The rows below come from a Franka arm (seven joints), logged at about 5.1 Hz.
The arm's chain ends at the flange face. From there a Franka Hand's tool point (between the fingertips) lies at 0.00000 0.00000 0.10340 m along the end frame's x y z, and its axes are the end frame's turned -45 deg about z.
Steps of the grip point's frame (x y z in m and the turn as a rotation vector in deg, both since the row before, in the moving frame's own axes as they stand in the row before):
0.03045, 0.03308, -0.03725, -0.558, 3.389, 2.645
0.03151, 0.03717, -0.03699, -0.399, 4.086, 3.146
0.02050, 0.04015, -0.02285, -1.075, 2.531, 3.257
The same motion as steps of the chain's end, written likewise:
0.03981, 0.00535, -0.03706, 2.002, 2.791, 2.645
0.04272, 0.00854, -0.03672, 2.607, 3.171, 3.146
0.03824, 0.01562, -0.02273, 1.030, 2.550, 3.257

